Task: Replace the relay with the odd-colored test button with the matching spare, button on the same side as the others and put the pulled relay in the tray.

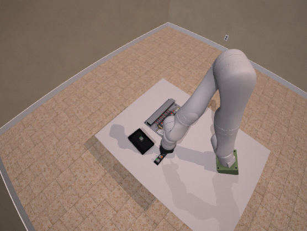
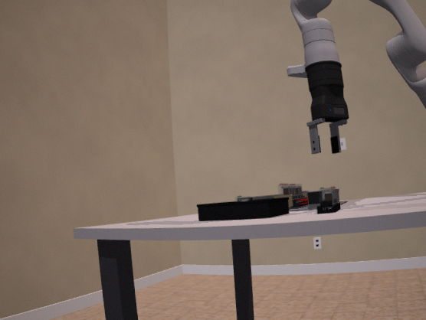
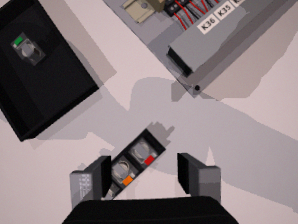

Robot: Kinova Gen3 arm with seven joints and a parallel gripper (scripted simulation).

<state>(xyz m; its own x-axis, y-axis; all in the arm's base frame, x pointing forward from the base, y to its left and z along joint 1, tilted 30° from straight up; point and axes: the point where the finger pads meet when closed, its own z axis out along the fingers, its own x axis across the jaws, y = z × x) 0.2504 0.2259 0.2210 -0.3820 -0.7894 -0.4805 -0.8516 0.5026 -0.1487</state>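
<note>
Now: the spare holder 10 mm behind my hand, 30 mm to the left of it and 130 mm below it. Round my hand: relay panel 200 mm ahead, 200 mm to the right, 140 mm below; red wiring 150 mm ahead, 190 mm to the right, 120 mm below; black tray 160 mm ahead, 80 mm to the left, 120 mm below.
</note>
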